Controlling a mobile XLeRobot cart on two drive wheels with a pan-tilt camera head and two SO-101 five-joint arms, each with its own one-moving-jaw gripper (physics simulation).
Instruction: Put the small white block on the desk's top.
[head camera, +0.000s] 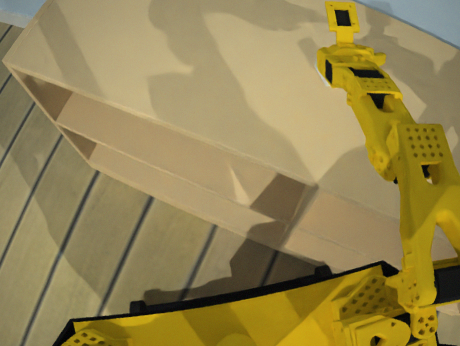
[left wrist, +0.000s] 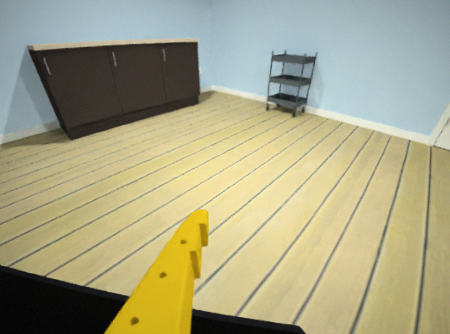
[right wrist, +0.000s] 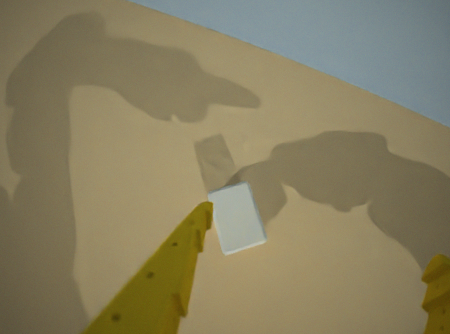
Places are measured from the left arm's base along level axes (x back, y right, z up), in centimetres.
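Pixels of known places: left hand, tool point: (left wrist: 208, 223); right hand, tool point: (head camera: 326, 50) (right wrist: 212, 211); right arm's base, link origin: (head camera: 395, 323).
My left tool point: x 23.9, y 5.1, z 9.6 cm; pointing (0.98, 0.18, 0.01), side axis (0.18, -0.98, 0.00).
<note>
Behind a point stands the place of what it marks.
The small white block (right wrist: 237, 218) {x -36.7, y 37.3, z -13.1 cm} lies on the beige desk top (head camera: 125, 45) {x -49.6, y 6.3, z -16.5 cm} (right wrist: 130, 165) {x -42.3, y 27.9, z -16.4 cm} in the right wrist view. In the head view, a thin pale sliver of the block (head camera: 322, 75) shows at the left edge of the right gripper's body. My right gripper (right wrist: 324, 232) is open, with its two jaws wide apart; the left jaw's tip is right by the block's left side and the other jaw is far to the right of it. My left gripper (left wrist: 200, 225) is fully open, one notched jaw showing, with floor beyond it.
The desk has open shelf compartments (head camera: 150, 150) {x -41.1, y 5.1, z -43.0 cm} along its front. The yellow cart body (head camera: 240, 310) {x -5.4, y 16.7, z 0.0 cm} is in front of the desk, and the right arm (head camera: 420, 150) {x -13.5, y 32.4, z 11.3 cm} reaches over it. A dark cabinet (left wrist: 125, 85) {x 235.6, y 150.6, z -31.4 cm} and a grey trolley (left wrist: 293, 59) {x 297.7, y -38.6, z -7.3 cm} stand far off in the left wrist view.
</note>
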